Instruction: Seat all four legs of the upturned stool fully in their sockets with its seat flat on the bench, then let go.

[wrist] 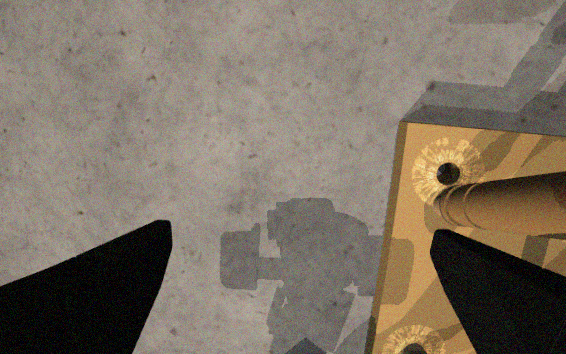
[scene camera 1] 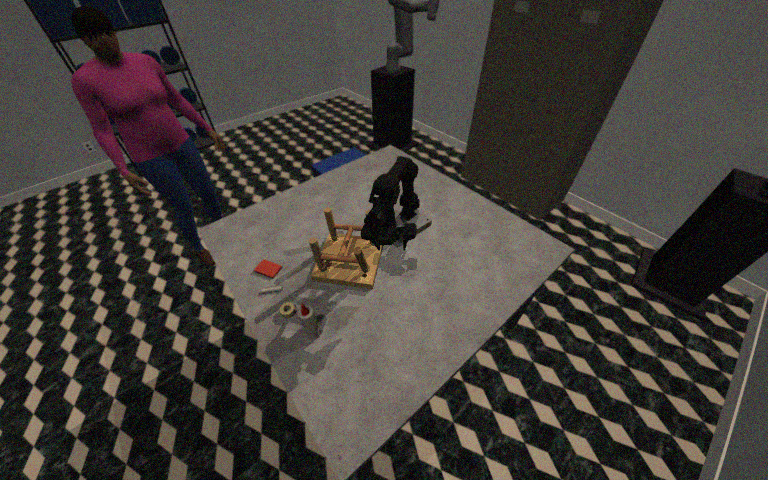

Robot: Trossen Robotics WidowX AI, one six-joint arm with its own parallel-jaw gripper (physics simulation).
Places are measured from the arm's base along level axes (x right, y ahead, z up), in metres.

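Pixels of known places: gripper, fingertip midpoint: (wrist: 305,238) (scene camera 1: 391,249); arm's base at its link origin: (scene camera 1: 408,214).
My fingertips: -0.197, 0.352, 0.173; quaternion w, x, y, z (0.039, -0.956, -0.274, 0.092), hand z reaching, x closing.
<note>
For each thing: its top centre in the pictures, then the offset to it from my fingertips, as dx, dy, dz. "spot": a spot on its surface instead. Level surfaces: height alone.
- grey bench top at its surface level: dz -0.214
- leg at a spot on its surface: (wrist: 510,205) spot: +0.087, +0.055, -0.065
- dark round socket at a spot on its surface: (wrist: 448,173) spot: +0.107, +0.057, -0.203
- red block at its top centre: (scene camera 1: 267,267) +0.457, +0.295, -0.202
- white stick at its top centre: (scene camera 1: 271,288) +0.348, +0.347, -0.198
- yellowish ring at its top centre: (scene camera 1: 286,308) +0.215, +0.361, -0.187
- small cup with something red, top centre: (scene camera 1: 302,304) +0.071, +0.351, -0.018
The upturned stool's wooden seat (scene camera 1: 345,278) (wrist: 400,225) lies flat on the grey bench top (scene camera 1: 441,305) (wrist: 200,100). Three legs point up in the scene view, joined by rails; the fourth is hidden behind my gripper. In the wrist view a leg (wrist: 510,205) has its near end beside a dark round socket (wrist: 448,173), which shows uncovered. Another socket (wrist: 414,348) is cut by the bottom edge. My gripper (scene camera 1: 391,245) (wrist: 305,238) is open and empty, above the seat's edge, with its right finger over the seat and its left finger over the bench.
A red block (scene camera 1: 267,268), a white stick (scene camera 1: 270,290), a yellowish ring (scene camera 1: 287,309) and a small cup with something red (scene camera 1: 305,311) lie left of and in front of the stool. A grey bar (scene camera 1: 423,225) lies near the arm's base. A person (scene camera 1: 133,107) stands at the left.
</note>
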